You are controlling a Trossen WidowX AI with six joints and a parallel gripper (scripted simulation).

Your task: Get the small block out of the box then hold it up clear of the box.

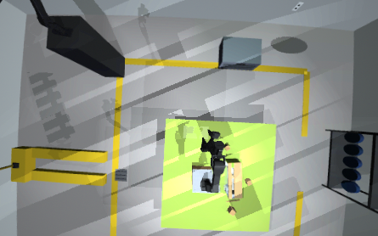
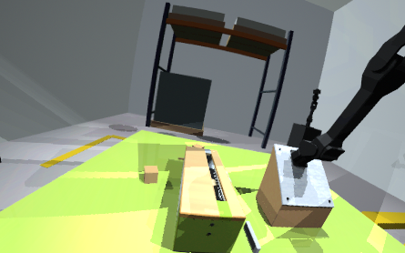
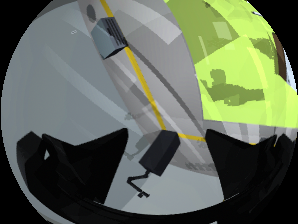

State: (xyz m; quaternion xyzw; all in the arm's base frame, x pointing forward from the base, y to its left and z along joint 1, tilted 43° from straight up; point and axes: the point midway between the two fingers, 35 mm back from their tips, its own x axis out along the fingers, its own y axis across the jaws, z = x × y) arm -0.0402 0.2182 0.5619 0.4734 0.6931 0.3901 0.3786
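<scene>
Now: gripper tip 35 cm short of the tan box, 54 cm to the left of it and 39 cm above it. Also, from my gripper tip: small tan block 36 cm ahead, 51 cm to the right, 36 cm below.
</scene>
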